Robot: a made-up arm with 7 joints. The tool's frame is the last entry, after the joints.
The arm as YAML. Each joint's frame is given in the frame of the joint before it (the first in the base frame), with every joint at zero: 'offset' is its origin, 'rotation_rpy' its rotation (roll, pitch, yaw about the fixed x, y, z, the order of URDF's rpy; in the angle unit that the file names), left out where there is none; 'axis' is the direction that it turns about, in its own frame. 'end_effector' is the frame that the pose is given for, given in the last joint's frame.
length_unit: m
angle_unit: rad
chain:
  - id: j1
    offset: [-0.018, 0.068, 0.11]
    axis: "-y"
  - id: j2
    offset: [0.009, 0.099, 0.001]
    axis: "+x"
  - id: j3
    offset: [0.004, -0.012, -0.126]
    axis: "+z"
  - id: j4
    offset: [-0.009, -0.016, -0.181]
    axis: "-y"
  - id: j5
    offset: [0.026, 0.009, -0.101]
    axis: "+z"
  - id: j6
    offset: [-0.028, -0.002, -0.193]
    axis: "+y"
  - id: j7
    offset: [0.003, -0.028, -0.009]
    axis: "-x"
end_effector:
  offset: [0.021, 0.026, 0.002]
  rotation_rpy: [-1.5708, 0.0, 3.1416]
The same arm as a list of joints. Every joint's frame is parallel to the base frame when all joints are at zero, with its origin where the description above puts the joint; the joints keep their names.
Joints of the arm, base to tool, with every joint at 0 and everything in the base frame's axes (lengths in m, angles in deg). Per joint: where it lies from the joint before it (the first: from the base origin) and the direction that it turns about. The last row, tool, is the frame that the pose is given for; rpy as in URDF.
j1: origin -0.018 0.068 0.11 axis 0 -1 0
j2: origin 0.009 0.099 0.001 axis 1 0 0
j3: origin 0.004 -0.012 -0.126 axis 0 0 1
j4: origin -0.009 -0.016 -0.181 axis 0 -1 0
j5: origin 0.026 0.009 -0.101 axis 0 0 1
j6: origin -0.028 -0.002 -0.193 axis 0 1 0
j7: origin 0.003 -0.028 -0.009 axis -1 0 0
tool: origin 0.021 0.026 0.002 rpy -90 0 -180

